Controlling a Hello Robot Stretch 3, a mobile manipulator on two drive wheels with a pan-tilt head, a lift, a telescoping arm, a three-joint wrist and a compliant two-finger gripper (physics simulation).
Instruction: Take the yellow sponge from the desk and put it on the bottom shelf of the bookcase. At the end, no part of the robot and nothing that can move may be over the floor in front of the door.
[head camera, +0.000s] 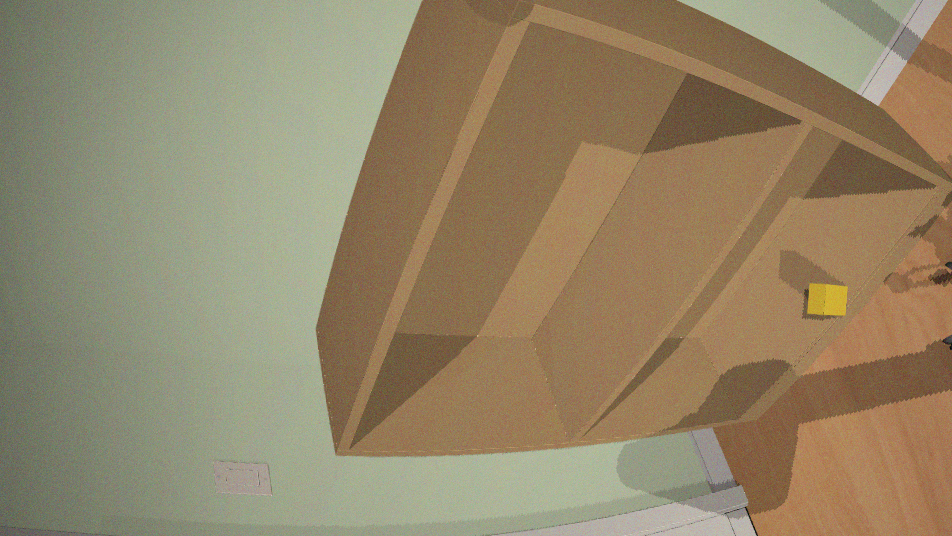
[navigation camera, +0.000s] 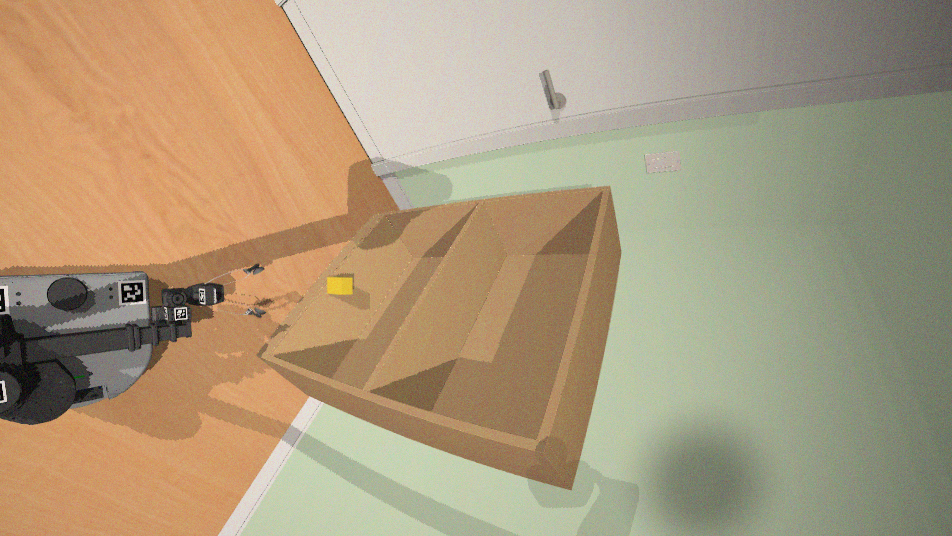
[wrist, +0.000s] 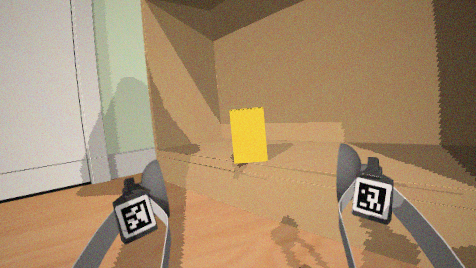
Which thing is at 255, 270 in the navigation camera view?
The gripper.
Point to a white door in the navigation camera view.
At 415, 89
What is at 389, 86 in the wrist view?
A brown bookcase.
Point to a yellow sponge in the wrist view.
At 247, 125
